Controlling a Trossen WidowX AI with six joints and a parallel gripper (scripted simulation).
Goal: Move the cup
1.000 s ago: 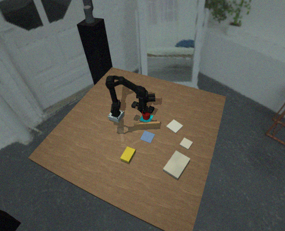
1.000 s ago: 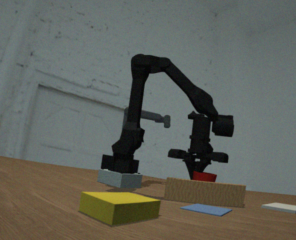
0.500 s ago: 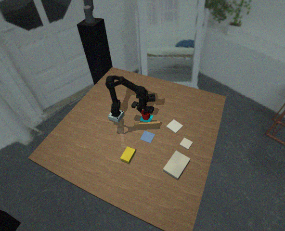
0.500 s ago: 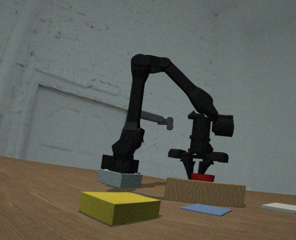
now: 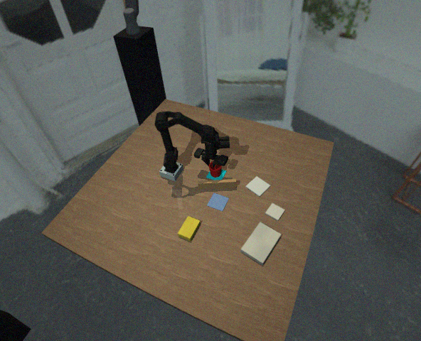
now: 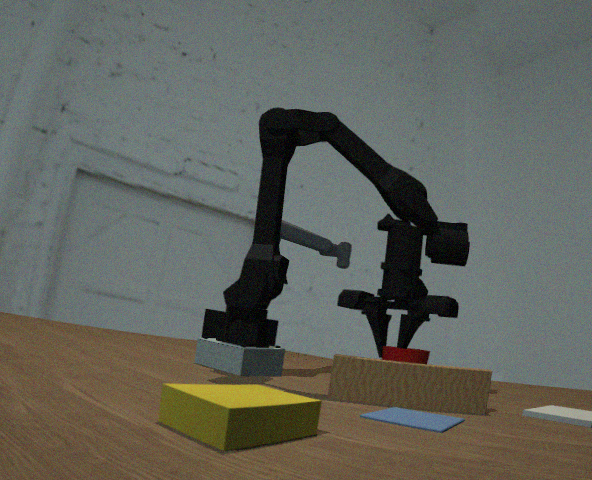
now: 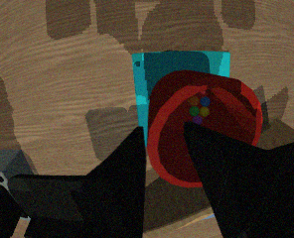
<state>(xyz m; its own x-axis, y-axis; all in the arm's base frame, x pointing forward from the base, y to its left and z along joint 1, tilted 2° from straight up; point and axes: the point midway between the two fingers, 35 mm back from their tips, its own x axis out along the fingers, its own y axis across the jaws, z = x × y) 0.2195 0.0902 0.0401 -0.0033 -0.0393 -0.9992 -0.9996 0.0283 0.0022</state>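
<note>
Right now my gripper tip is 3 cm short of the cup and 2 cm above it. Also, from my gripper tip: yellow block: 39 cm to the right, 4 cm below, 4 cm ahead; then wooden bar: 9 cm to the right, 7 cm ahead, 4 cm below; then cyan pad: 6 cm below, 3 cm ahead.
</note>
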